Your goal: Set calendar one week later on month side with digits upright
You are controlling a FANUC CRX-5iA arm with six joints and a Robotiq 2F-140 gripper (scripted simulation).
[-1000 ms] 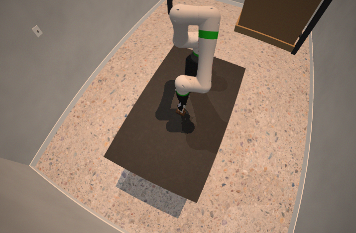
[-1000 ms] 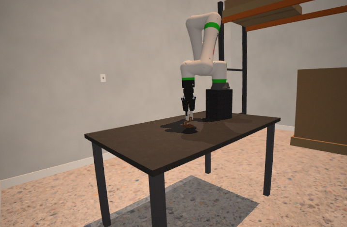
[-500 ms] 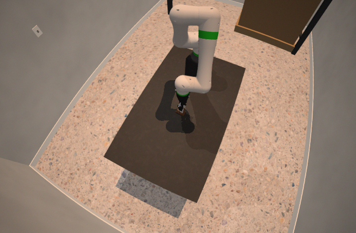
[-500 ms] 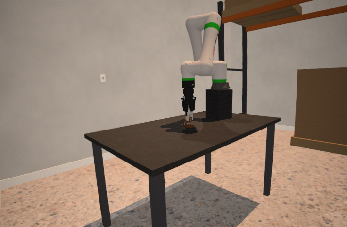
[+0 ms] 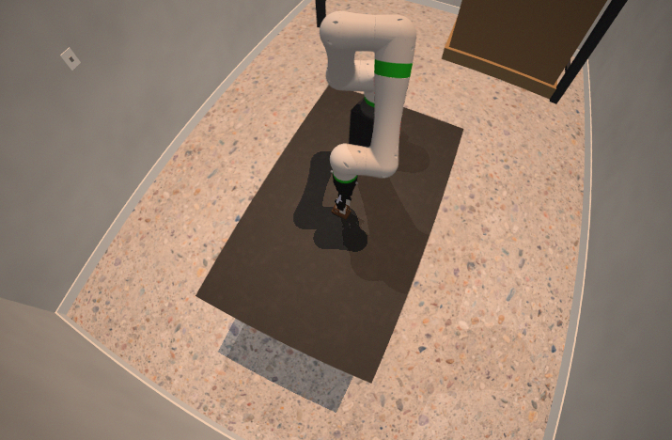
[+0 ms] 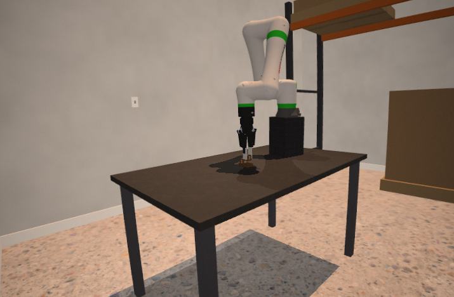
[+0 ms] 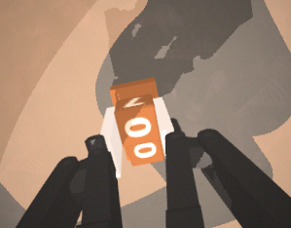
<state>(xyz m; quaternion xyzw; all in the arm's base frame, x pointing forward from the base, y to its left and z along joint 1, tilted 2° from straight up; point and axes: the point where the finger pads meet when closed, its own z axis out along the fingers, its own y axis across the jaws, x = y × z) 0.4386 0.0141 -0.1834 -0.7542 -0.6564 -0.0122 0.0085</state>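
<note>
Now: hand 2 cm to the left of the brown tray and 7 cm above it.
</note>
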